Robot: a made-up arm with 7 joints.
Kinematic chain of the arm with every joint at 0, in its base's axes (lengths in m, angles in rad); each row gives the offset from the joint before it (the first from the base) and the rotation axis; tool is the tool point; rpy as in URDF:
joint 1: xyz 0 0 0.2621 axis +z
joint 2: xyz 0 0 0 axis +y
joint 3: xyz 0 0 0.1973 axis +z
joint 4: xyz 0.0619 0 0 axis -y
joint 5: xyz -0.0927 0 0.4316 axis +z
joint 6: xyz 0 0 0 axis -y
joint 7: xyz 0.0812 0 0 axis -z
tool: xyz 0 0 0 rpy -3.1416 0 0
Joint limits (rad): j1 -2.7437..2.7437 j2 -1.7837..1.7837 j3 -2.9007..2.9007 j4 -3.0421..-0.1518 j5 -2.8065..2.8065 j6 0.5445..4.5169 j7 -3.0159..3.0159
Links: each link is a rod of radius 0.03 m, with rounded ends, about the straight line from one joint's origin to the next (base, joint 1, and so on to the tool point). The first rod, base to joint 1, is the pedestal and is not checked.
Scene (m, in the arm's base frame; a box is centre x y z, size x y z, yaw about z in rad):
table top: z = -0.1
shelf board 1: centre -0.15 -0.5 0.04 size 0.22 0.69 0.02 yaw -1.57
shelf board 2: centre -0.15 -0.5 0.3 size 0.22 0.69 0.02 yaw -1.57
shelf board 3: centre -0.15 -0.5 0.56 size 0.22 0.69 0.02 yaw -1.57
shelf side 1: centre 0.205 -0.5 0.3 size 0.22 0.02 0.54 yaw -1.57
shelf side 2: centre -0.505 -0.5 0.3 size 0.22 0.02 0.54 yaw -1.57
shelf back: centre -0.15 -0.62 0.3 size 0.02 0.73 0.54 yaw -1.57
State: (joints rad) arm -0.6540 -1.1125 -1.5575 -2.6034 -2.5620 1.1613 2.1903
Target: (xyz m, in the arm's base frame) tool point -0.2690 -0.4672 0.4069
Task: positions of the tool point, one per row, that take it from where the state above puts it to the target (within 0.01 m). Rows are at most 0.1 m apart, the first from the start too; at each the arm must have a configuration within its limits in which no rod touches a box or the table.
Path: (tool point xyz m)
1: -0.1595 -0.3962 0.1675
2: -0.1696 -0.3606 0.1617
3: -0.1675 -0.3258 0.1592
4: -0.1554 -0.2949 0.1626
5: -0.1374 -0.2697 0.1735
6: -0.1778 -0.2838 0.2004
7: -0.2142 -0.2954 0.2415
8: -0.2425 -0.3016 0.2932
9: -0.2607 -0.3008 0.3502
10: -0.2691 -0.2927 0.4069
11: -0.2879 -0.3761 0.3930
12: -0.2690 -0.4672 0.4069

